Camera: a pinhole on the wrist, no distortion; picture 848 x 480 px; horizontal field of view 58.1 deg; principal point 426.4 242.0 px. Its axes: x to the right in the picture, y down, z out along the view. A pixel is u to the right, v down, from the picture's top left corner.
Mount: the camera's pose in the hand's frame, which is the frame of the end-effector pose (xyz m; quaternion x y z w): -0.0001 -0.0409 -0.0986 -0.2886 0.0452 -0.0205 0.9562
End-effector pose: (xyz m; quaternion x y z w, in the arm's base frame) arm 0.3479 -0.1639 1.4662 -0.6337 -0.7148 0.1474 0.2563
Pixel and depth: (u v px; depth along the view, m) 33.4 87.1 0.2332
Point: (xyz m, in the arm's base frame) 0.3287 -0.2360 1.3116
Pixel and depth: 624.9 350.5 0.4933
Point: 0.4242 0.0827 1.1315
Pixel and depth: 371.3 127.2 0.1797
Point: 0.3410 -0.1465 1.3928
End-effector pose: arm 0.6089 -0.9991 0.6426 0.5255 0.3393 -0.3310 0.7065
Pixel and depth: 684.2 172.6 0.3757
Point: 0.8341 -1.2028 0.6232
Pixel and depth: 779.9 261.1 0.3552
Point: 0.8664 -1.1595 0.5954
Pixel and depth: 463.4 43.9 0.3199
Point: 0.7154 -1.1939 0.6844
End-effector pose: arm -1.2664 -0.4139 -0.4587 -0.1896 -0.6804 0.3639 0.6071
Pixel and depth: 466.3 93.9 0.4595
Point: -1.6226 -0.3637 -0.5101
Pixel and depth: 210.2 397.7 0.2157
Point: -1.3390 -0.3788 -0.5714
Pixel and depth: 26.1 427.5 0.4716
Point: -1.5279 -0.3994 -0.8341
